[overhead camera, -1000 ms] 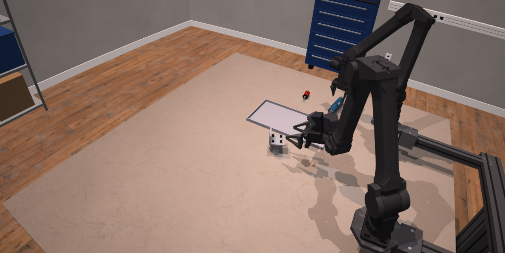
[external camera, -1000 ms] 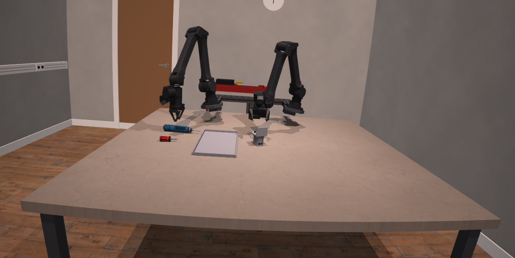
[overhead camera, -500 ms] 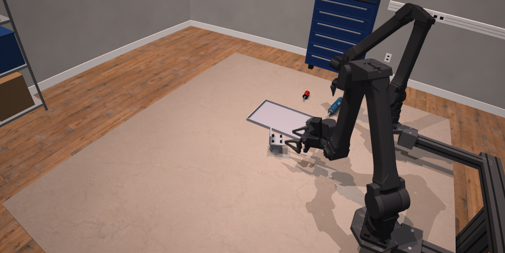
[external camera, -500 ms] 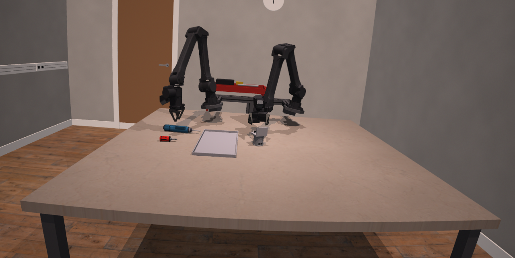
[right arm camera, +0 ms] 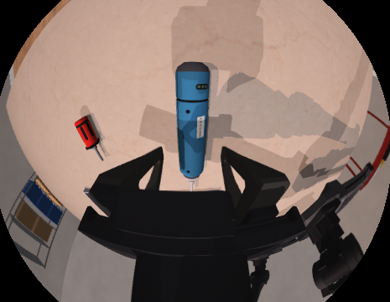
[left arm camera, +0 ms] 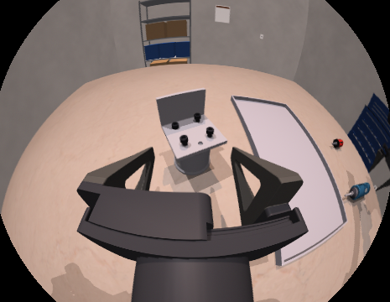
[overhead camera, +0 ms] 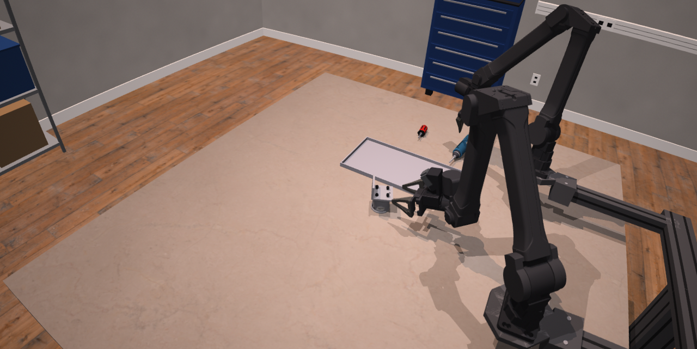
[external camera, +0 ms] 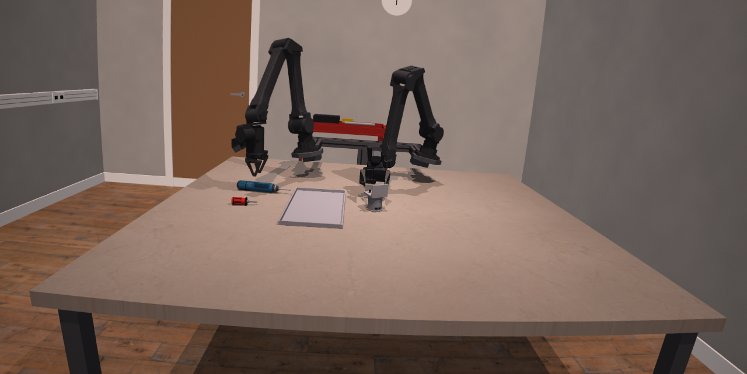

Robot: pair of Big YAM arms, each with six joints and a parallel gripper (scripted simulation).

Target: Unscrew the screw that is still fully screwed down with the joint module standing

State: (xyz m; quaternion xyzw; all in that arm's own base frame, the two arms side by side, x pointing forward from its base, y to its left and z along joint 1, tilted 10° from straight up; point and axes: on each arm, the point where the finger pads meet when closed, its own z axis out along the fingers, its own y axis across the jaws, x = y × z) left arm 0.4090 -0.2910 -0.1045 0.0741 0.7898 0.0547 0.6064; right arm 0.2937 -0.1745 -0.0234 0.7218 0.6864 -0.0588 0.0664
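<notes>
Right now the grey l-shaped bracket is 60 mm ahead of my left hand and 10 mm below it. From my left hand the other things lie so: joint module (60 mm ahead, 60 mm below); flat grey tray (60 mm ahead, 240 mm to the right, 80 mm below); red-handled screwdriver (60 mm ahead, 520 mm to the right, 70 mm below).
</notes>
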